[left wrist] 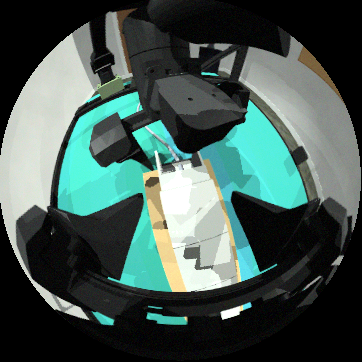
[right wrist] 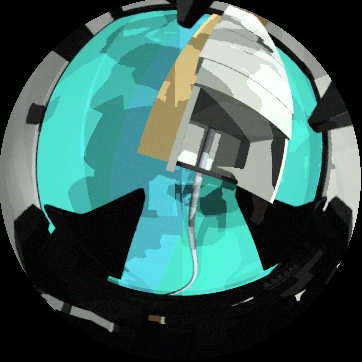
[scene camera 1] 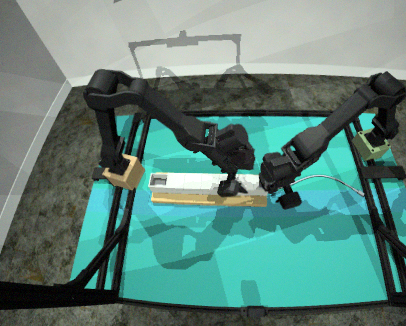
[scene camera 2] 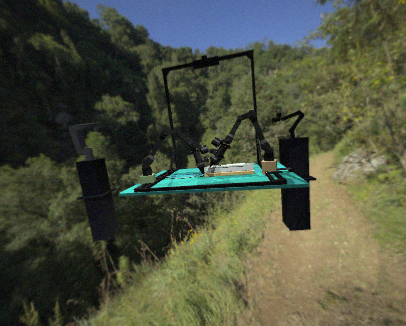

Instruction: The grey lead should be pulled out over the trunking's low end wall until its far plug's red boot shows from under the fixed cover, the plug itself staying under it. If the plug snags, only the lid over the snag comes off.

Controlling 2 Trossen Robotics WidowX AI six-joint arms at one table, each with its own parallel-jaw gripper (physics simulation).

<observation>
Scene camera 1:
left gripper: 249, 180
right gripper: 271, 190
trunking: 158, 181
</observation>
